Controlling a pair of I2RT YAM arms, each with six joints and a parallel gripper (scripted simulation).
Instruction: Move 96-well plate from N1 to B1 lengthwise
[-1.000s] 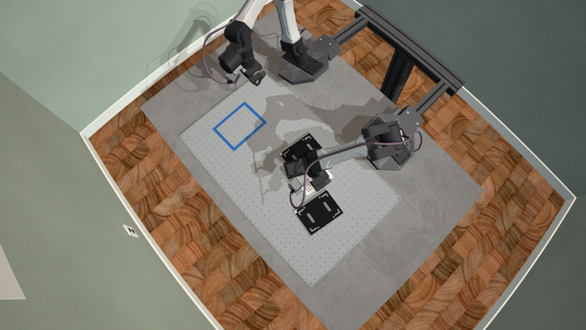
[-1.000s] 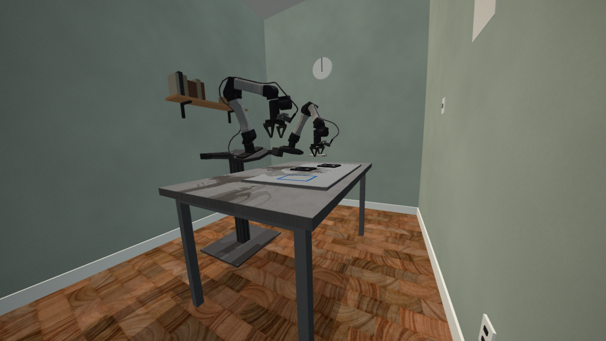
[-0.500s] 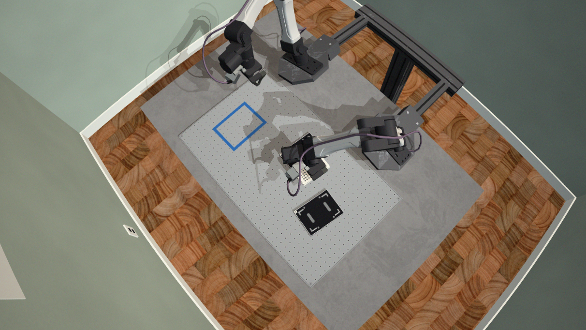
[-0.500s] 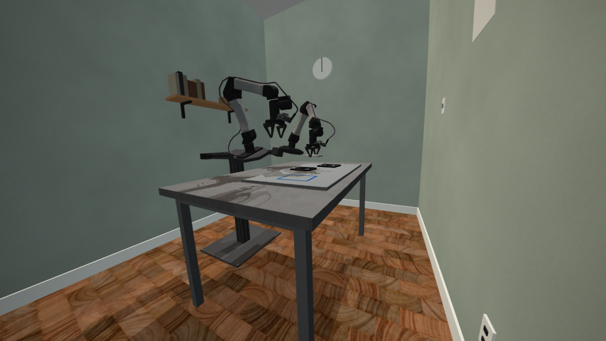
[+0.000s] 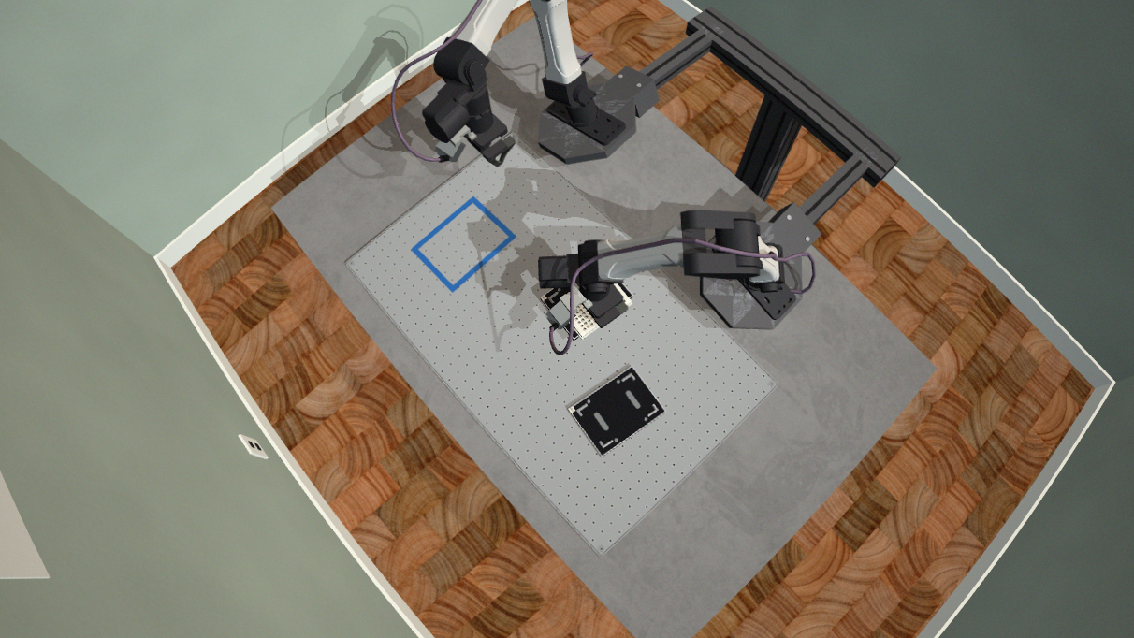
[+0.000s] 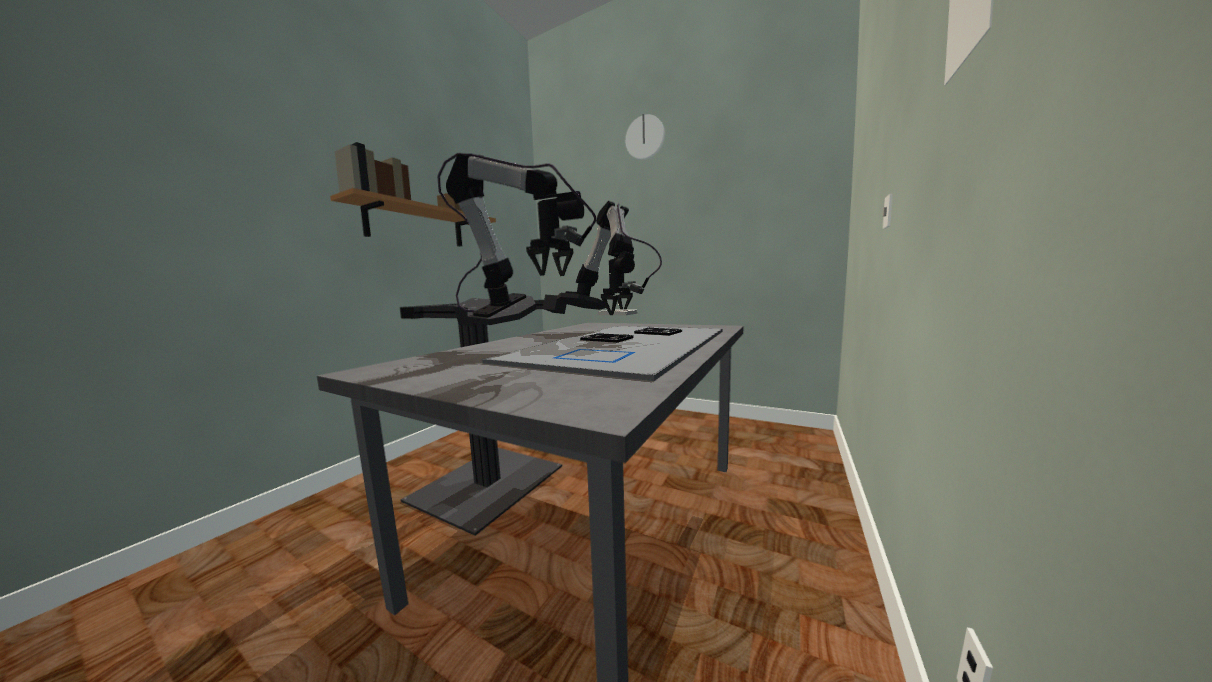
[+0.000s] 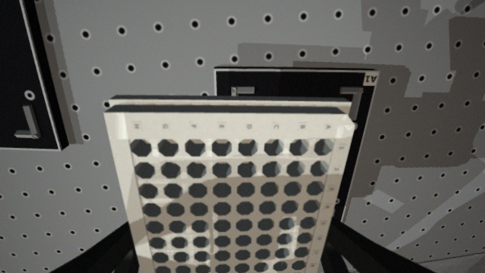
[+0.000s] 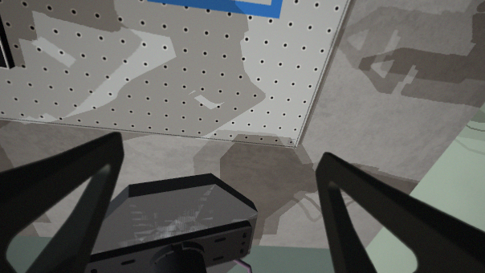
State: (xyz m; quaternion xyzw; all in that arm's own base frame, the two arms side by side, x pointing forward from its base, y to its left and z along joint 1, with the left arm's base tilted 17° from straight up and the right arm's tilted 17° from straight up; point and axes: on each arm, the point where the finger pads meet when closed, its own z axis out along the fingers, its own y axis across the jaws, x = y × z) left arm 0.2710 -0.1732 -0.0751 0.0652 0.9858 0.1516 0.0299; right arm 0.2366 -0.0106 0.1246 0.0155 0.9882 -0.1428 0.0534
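Right now the A1 label is 5 cm ahead of my left hand, 11 cm to the right of it and 9 cm below it. Also, from my left hand: cream 96-well plate right at my left hand.
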